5 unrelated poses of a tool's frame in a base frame.
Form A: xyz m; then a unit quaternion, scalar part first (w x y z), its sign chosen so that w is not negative.
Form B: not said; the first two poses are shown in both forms.
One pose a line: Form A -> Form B
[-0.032 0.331 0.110 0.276 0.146 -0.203 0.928] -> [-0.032 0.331 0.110 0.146 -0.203 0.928 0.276]
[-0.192 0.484 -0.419 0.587 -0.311 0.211 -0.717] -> [-0.192 0.484 -0.419 -0.311 0.211 -0.717 0.587]
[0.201 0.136 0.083 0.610 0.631 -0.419 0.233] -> [0.201 0.136 0.083 0.631 -0.419 0.233 0.610]
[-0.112 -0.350 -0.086 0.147 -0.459 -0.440 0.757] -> [-0.112 -0.350 -0.086 -0.459 -0.440 0.757 0.147]
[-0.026 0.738 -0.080 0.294 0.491 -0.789 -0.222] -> [-0.026 0.738 -0.080 0.491 -0.789 -0.222 0.294]
